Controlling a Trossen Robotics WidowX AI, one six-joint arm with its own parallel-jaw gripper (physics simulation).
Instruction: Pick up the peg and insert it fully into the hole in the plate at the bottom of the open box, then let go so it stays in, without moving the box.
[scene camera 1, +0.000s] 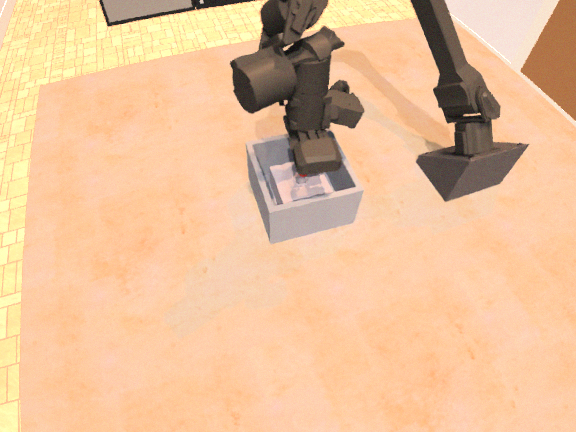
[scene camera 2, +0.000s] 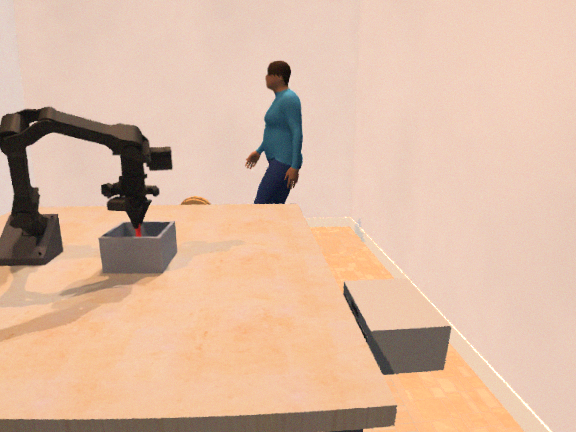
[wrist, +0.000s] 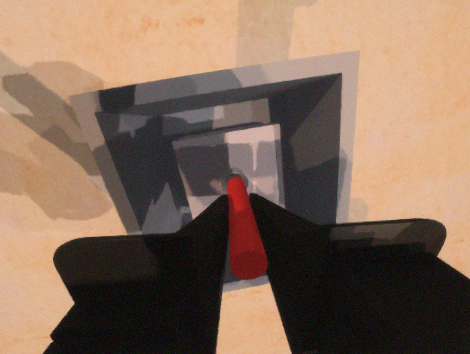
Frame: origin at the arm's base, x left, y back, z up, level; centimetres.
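Seen in the pictures: gripper, between the fingertips: (scene camera 2: 137, 227) (wrist: 238, 200); arm's base, origin of its link: (scene camera 1: 475, 152) (scene camera 2: 35, 226).
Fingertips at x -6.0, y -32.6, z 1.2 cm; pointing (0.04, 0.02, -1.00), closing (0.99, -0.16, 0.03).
Note:
Offsets run from my fingertips to a thing's top centre. "*": to the spot under its first point.
My gripper (scene camera 1: 304, 172) (scene camera 2: 138, 225) (wrist: 238, 200) is shut on the red peg @[dy -0.1, dx +0.0, dz +5.1 cm] (scene camera 2: 139, 231) (wrist: 245, 235) and points down into the open box. The grey box @[dy -0.4, dx +0.0, dz -0.4 cm] (scene camera 1: 315, 220) (scene camera 2: 132, 256) (wrist: 350, 125) stands on the table. The pale plate @[dy -0.4, dx +0.0, dz -4.1 cm] (scene camera 1: 284, 188) (wrist: 271, 150) lies on the box's bottom. In the wrist view, the peg's far end overlaps the ring around the hole @[* dy -0.3, dx +1.0, dz -4.3 cm] (wrist: 245, 179) and covers most of it. Whether the tip is above the hole or slightly inside it cannot be told. In scene camera 1, the gripper body hides most of the peg.
The box's four walls surround the peg and fingertips closely. The arm's base (scene camera 1: 472, 172) (scene camera 2: 35, 242) stands on the table beside the box. A person in a blue top (scene camera 2: 282, 130) stands beyond the table. A grey block (scene camera 2: 412, 305) is beside the table's right edge.

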